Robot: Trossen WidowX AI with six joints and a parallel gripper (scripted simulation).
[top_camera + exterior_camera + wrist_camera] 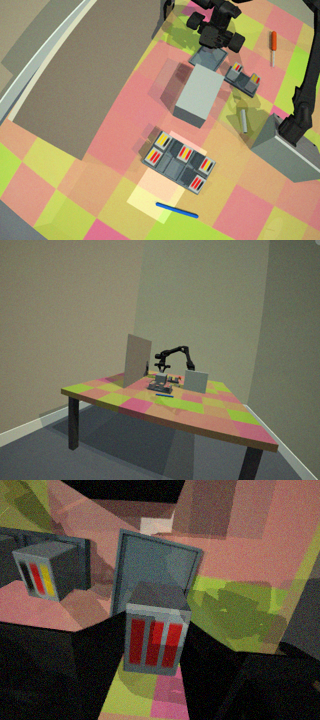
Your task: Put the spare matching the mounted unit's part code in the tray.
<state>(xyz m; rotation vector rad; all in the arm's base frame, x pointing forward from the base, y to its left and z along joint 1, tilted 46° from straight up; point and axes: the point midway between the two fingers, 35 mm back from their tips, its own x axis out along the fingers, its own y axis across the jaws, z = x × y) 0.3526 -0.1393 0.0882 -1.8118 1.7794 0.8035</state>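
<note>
Now: gripper tip 80 mm above the grey tray and 10 mm past it. The rest, counted from my gripper tip: upright panel: 210 mm to the left, 180 mm ahead, 140 mm above; then spare: 20 mm above; then blue stick: 500 mm to the left, 220 mm behind, 80 mm below.
</note>
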